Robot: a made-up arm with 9 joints.
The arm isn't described. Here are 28 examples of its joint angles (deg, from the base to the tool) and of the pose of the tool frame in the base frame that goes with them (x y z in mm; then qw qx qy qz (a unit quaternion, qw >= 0)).
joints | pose
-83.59 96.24 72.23 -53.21 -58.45 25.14 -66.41 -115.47 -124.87 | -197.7 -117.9 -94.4 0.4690 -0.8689 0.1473 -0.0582
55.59 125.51 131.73 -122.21 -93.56 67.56 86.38 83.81 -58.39 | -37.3 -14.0 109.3 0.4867 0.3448 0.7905 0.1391
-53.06 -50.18 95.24 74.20 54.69 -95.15 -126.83 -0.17 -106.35 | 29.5 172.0 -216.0 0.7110 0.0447 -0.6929 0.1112
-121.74 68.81 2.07 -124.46 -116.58 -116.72 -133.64 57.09 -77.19 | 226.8 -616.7 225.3 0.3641 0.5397 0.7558 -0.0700
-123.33 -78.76 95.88 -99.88 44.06 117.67 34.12 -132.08 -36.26 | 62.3 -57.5 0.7 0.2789 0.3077 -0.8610 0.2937
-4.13 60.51 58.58 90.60 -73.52 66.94 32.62 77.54 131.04 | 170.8 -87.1 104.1 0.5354 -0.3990 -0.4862 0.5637
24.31 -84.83 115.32 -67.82 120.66 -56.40 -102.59 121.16 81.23 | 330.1 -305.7 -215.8 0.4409 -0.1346 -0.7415 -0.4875
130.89 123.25 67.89 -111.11 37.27 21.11 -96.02 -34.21 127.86 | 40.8 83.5 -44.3 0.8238 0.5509 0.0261 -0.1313
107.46 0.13 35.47 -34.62 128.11 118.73 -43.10 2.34 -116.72 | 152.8 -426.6 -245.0 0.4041 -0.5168 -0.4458 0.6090
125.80 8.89 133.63 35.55 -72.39 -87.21 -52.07 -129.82 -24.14 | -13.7 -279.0 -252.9 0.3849 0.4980 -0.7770 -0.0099
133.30 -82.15 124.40 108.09 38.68 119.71 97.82 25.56 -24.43 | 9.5 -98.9 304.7 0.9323 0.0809 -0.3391 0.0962
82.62 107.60 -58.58 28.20 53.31 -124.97 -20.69 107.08 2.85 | 98.0 -473.2 358.3 0.2910 -0.0433 0.8021 -0.5197
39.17 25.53 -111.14 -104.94 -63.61 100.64 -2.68 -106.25 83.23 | -426.6 -774.5 72.3 0.8146 -0.5419 0.1781 0.1053
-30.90 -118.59 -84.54 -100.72 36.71 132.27 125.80 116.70 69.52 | -152.5 -812.8 9.5 0.6804 0.2676 0.0370 0.6812
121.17 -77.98 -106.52 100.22 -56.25 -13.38 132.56 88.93 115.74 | 412.7 -850.9 255.1 0.2157 0.3172 0.9234 -0.0160
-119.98 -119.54 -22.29 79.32 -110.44 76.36 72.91 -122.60 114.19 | 348.5 -254.3 682.4 0.1005 -0.3788 0.5478 0.7391
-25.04 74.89 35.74 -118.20 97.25 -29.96 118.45 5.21 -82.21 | -147.9 -199.7 -66.8 0.2764 0.5697 -0.5708 0.5228
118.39 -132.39 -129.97 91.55 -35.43 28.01 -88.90 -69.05 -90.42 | 164.1 -770.7 -9.1 0.3704 0.3540 -0.5745 0.6382
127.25 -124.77 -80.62 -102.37 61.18 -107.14 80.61 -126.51 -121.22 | 104.0 -870.8 89.8 0.5313 0.1442 0.3267 0.7682
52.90 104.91 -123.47 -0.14 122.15 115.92 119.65 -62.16 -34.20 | 80.7 -400.4 144.2 0.0960 0.2402 -0.9563 -0.1364
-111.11 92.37 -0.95 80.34 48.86 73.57 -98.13 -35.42 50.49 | 22.9 -364.1 -100.6 0.9598 -0.0257 -0.1425 -0.2405
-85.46 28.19 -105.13 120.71 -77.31 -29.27 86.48 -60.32 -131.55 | -89.9 -502.8 -194.3 0.9296 0.0560 -0.0711 -0.3573
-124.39 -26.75 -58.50 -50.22 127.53 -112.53 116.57 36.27 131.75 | 44.6 -410.9 189.0 0.3921 0.1189 -0.2371 -0.8809
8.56 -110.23 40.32 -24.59 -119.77 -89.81 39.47 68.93 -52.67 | -319.4 -201.4 107.9 0.1481 0.8191 -0.5516 -0.0543
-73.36 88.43 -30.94 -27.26 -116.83 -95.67 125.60 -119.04 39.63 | -84.9 -492.0 165.1 0.0964 -0.3285 0.5644 0.7512
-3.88 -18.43 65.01 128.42 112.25 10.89 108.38 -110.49 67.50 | 175.4 -307.0 155.7 0.0911 0.6867 0.0672 -0.7180
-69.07 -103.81 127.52 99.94 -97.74 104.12 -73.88 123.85 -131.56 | -642.4 -289.3 -375.1 0.0758 -0.9106 0.3630 -0.1823
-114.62 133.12 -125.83 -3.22 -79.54 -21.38 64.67 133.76 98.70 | -16.0 -731.5 402.9 0.1577 -0.5397 -0.6776 0.4740
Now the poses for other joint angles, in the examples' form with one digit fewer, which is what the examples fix.
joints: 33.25 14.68 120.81 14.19 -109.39 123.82 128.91 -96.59 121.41
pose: -280 -257 264 0.373 0.680 0.026 -0.630
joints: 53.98 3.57 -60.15 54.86 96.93 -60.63 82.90 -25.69 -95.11
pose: 373 -453 97 0.116 0.304 0.941 0.097
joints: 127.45 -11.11 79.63 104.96 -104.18 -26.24 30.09 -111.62 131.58
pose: -183 -178 -133 0.804 -0.439 -0.325 -0.235
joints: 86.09 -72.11 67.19 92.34 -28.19 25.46 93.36 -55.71 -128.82
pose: 81 -32 210 0.404 0.914 0.010 0.035
